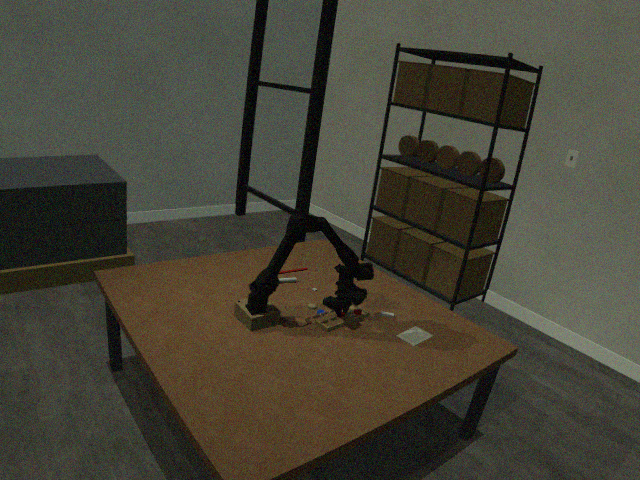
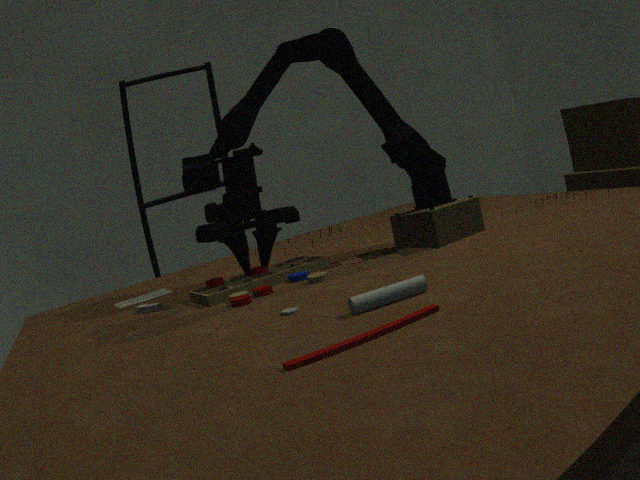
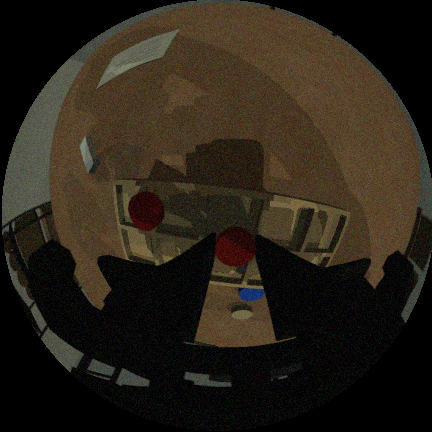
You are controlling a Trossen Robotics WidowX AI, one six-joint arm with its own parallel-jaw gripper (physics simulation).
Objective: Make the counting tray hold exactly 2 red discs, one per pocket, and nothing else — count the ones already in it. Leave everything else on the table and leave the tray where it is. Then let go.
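My gripper (image 1: 341, 314) (image 2: 256, 269) (image 3: 234, 238) is shut on a red disc (image 2: 258, 270) (image 3: 235, 247) and holds it low over the middle of the wooden counting tray (image 1: 331, 324) (image 2: 208, 298) (image 3: 119, 210). Another red disc (image 1: 357, 311) (image 2: 214, 282) (image 3: 146, 211) is at the tray's far end, near a divider; I cannot tell if it lies flat in one pocket. Two more red discs (image 2: 240, 300) (image 2: 262, 290) lie on the table beside the tray. My fingers hide part of the tray's near row, and the light is dim.
A blue disc (image 1: 321, 311) (image 2: 298, 276) (image 3: 251, 294) and a tan disc (image 2: 316, 277) (image 3: 242, 314) lie beside the tray. A white cylinder (image 2: 387, 294), a red rod (image 2: 361, 338), a small white piece (image 2: 289, 311), a pale block (image 2: 149, 307) (image 3: 89, 155) and a paper sheet (image 1: 414, 335) (image 3: 137, 57) lie farther off.
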